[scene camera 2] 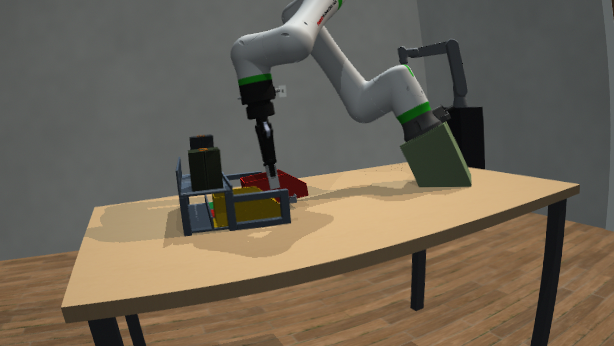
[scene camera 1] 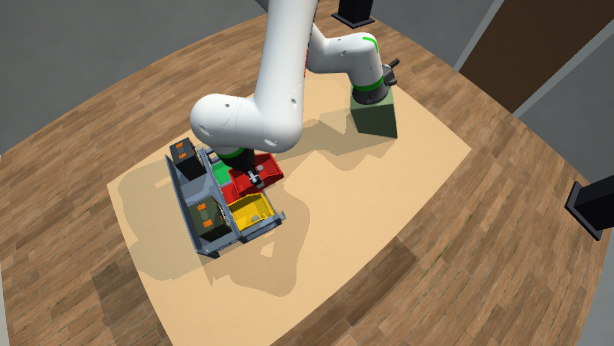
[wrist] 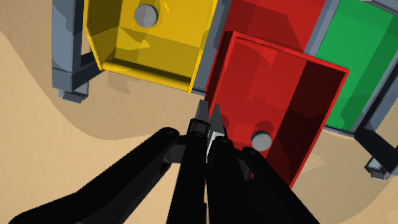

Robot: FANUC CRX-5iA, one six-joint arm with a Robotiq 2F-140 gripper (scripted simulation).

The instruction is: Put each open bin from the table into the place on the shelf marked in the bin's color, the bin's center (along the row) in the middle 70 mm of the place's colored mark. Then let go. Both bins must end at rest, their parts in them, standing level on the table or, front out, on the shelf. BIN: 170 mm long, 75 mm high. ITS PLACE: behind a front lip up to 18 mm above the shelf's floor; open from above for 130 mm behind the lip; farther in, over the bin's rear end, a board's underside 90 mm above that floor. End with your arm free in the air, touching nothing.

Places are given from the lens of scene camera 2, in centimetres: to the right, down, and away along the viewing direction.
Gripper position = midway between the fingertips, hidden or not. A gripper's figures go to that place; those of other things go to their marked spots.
gripper (scene camera 2: 274,187): -9, 4, 119
red bin (scene camera 2: 295,186): -3, 4, 120
